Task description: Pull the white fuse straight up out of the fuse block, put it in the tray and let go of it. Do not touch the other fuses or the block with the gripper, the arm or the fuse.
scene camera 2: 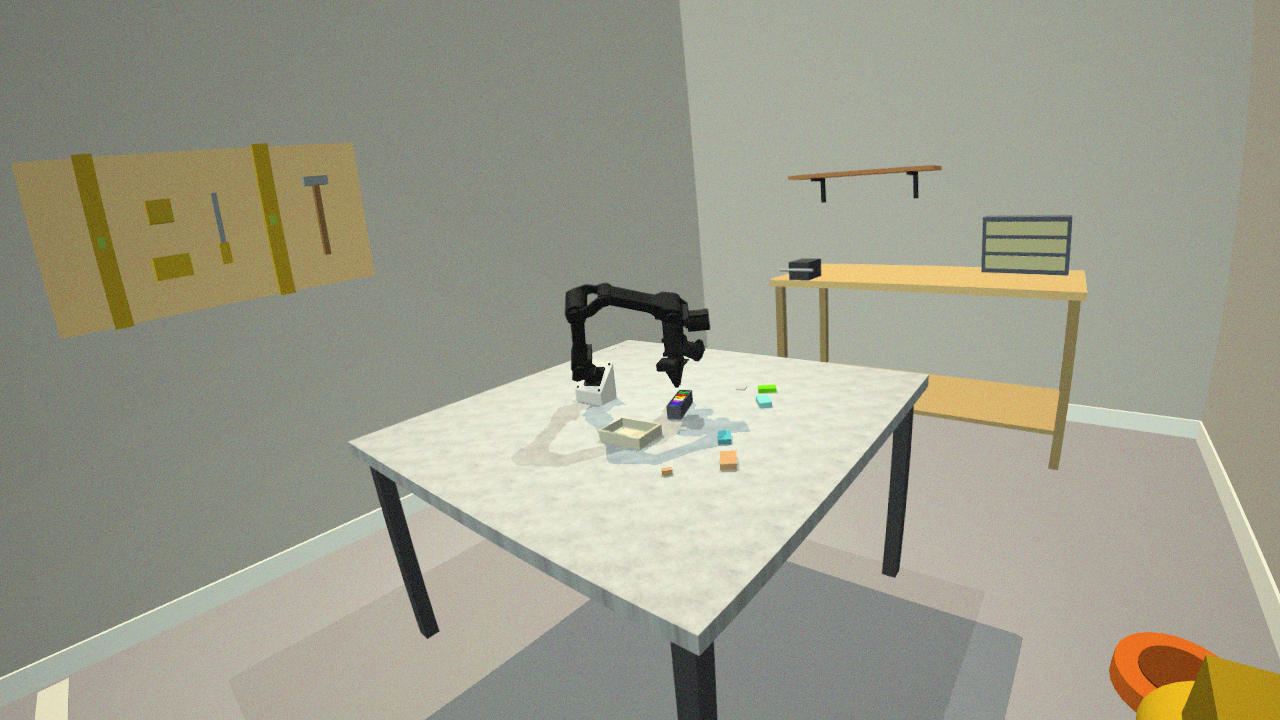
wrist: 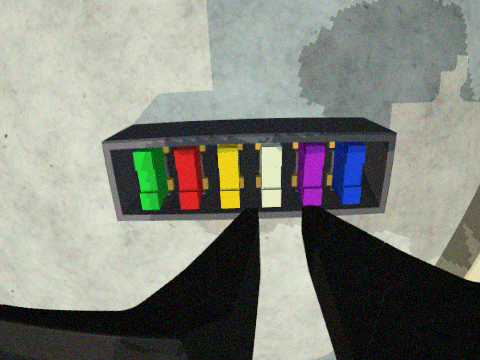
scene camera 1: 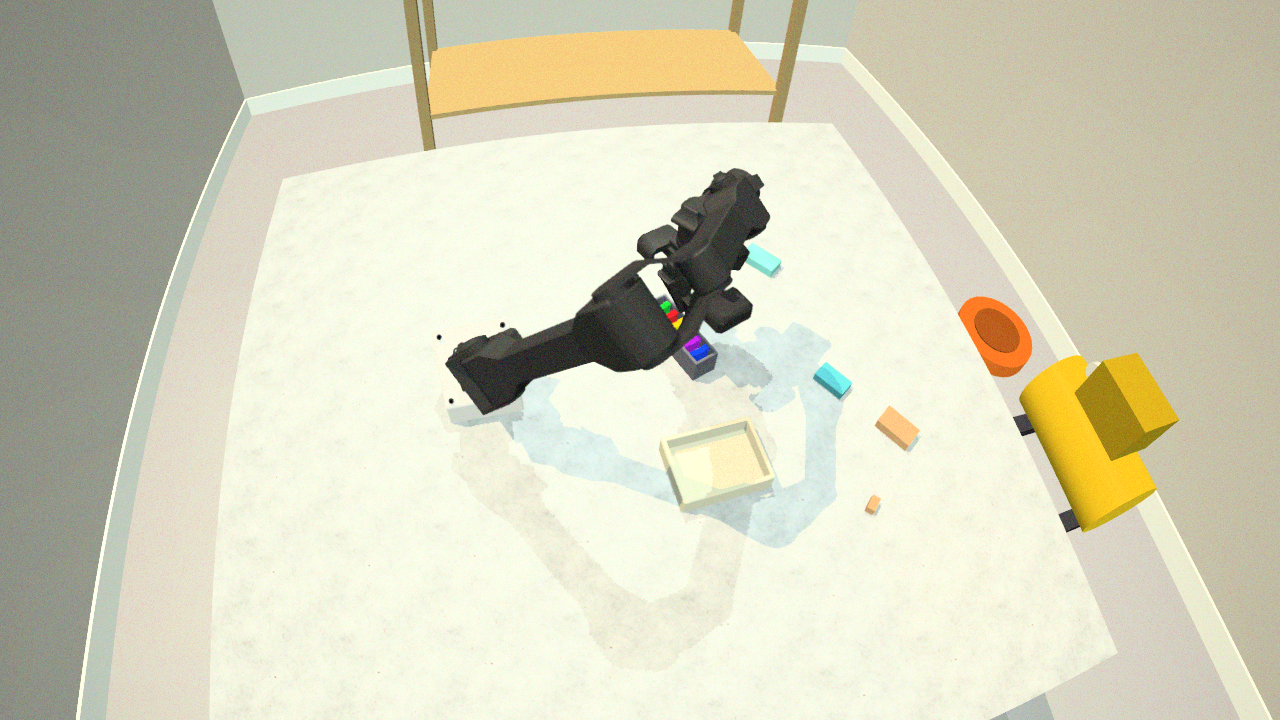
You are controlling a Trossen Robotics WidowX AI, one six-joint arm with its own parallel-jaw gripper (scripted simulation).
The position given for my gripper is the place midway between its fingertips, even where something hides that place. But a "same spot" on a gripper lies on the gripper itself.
Labels:
my gripper: scene camera 2 677, 386; wrist; scene camera 1
same spot on my gripper: (scene camera 1: 681, 295) = (wrist: 250, 329)

